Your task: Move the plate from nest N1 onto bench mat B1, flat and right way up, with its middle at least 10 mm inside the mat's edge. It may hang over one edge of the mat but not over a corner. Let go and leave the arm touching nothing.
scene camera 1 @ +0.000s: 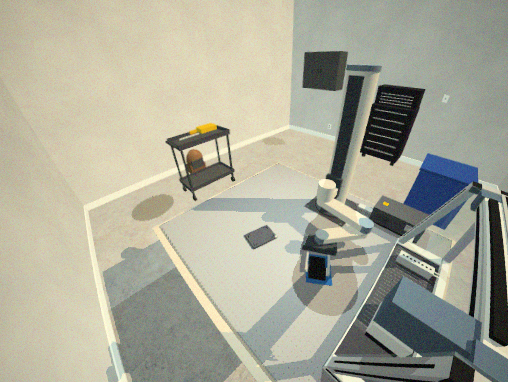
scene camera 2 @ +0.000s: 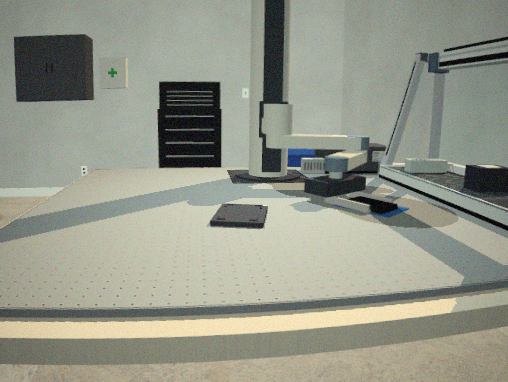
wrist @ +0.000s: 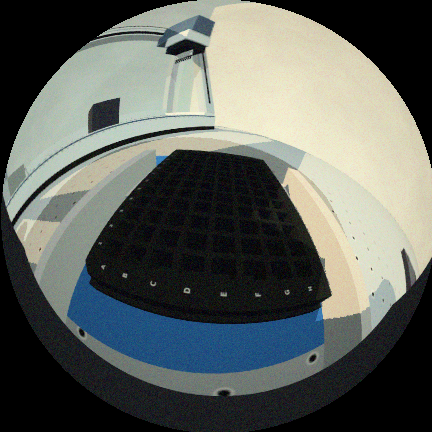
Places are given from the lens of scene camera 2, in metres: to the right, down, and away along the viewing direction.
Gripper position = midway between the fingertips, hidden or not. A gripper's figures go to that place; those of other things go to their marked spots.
my gripper [scene camera 2: 380, 205]: 0.34, 0.04, 1.01
grey nest N1 [scene camera 2: 238, 215]: -0.04, 0.06, 0.91
